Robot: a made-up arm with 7 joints.
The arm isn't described. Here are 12 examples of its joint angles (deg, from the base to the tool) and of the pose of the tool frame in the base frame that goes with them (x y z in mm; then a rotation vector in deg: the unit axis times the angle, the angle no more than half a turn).
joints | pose
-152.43 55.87 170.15 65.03 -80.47 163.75 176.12 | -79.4 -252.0 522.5 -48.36 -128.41 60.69
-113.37 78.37 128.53 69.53 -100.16 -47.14 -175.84 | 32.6 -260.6 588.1 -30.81 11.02 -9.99
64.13 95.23 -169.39 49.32 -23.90 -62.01 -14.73 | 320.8 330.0 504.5 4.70 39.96 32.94
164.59 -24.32 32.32 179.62 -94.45 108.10 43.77 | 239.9 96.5 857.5 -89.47 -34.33 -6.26
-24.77 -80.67 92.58 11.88 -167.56 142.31 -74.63 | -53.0 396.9 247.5 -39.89 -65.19 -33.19
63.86 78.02 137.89 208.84 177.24 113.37 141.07 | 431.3 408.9 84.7 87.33 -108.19 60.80
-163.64 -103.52 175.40 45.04 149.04 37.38 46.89 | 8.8 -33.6 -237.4 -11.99 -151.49 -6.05
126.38 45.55 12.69 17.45 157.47 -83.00 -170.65 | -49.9 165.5 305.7 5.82 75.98 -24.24
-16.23 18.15 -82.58 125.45 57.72 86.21 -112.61 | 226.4 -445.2 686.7 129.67 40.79 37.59
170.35 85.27 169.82 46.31 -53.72 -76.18 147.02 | -323.8 142.7 533.9 -34.81 -31.69 -68.15
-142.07 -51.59 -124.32 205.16 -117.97 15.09 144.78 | 449.9 249.0 762.8 -28.99 49.38 -67.28
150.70 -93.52 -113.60 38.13 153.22 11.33 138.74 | 145.2 222.5 27.0 -86.34 -53.02 -25.62
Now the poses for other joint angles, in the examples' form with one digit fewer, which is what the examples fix.
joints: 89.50 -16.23 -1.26 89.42 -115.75 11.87 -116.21
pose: -63 360 698 -62.2 32.5 25.1
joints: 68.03 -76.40 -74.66 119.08 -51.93 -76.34 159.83
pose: -120 -542 492 30.6 -14.1 -57.1
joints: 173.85 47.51 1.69 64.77 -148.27 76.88 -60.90
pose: -581 111 56 -96.7 -12.7 72.2
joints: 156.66 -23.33 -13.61 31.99 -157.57 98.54 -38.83
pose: -202 263 520 -31.0 28.8 93.9
